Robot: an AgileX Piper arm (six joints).
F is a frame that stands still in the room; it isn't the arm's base.
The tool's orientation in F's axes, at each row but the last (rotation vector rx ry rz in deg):
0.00, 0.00, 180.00
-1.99, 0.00, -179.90
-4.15, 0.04, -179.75
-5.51, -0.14, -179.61
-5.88, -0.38, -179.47
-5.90, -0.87, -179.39
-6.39, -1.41, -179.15
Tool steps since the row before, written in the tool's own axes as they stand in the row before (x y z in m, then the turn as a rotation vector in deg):
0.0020, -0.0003, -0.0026, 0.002, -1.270, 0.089
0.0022, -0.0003, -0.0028, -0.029, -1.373, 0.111
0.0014, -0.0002, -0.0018, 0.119, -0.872, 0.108
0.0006, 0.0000, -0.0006, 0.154, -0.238, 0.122
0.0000, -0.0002, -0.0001, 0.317, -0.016, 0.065
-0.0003, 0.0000, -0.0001, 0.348, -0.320, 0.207
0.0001, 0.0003, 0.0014, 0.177, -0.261, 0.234
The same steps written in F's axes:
-0.0020, 0.0003, -0.0026, -0.002, 1.270, 0.089
-0.0023, 0.0003, -0.0028, 0.029, 1.373, 0.110
-0.0015, 0.0002, -0.0017, -0.117, 0.872, 0.114
-0.0006, 0.0000, -0.0006, -0.148, 0.237, 0.131
0.0000, 0.0002, -0.0001, -0.312, 0.014, 0.086
0.0003, 0.0000, -0.0001, -0.337, 0.319, 0.226
0.0000, -0.0003, 0.0014, -0.163, 0.263, 0.242

